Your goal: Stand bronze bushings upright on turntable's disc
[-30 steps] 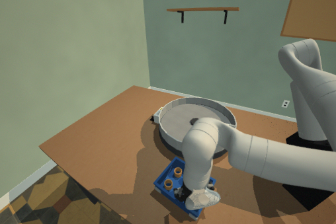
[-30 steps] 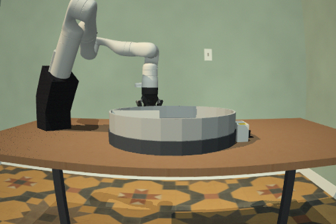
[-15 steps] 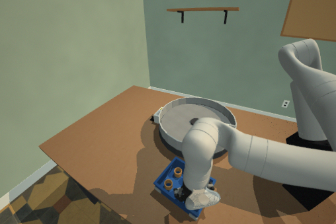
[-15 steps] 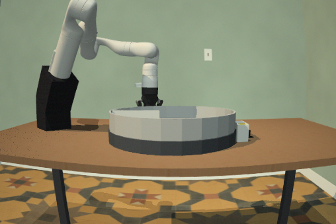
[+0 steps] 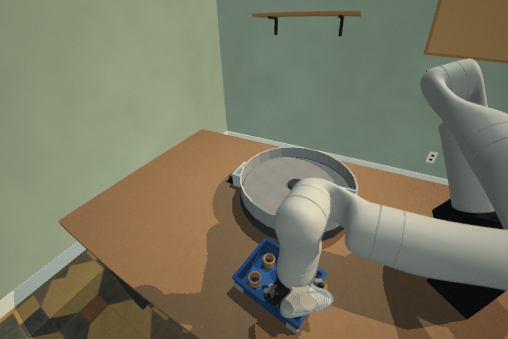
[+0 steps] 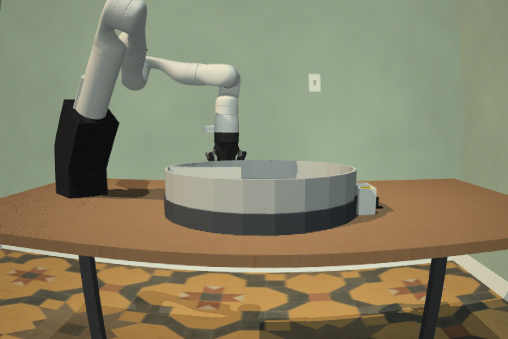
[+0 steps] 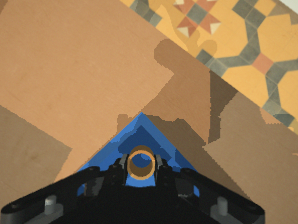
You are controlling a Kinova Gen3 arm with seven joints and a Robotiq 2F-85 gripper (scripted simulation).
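My hand is 4 cm short of the blue crate and 4 cm to the left of it. Also, from my hand: turntable disc 7 cm ahead, 39 cm to the right, 2 cm above.
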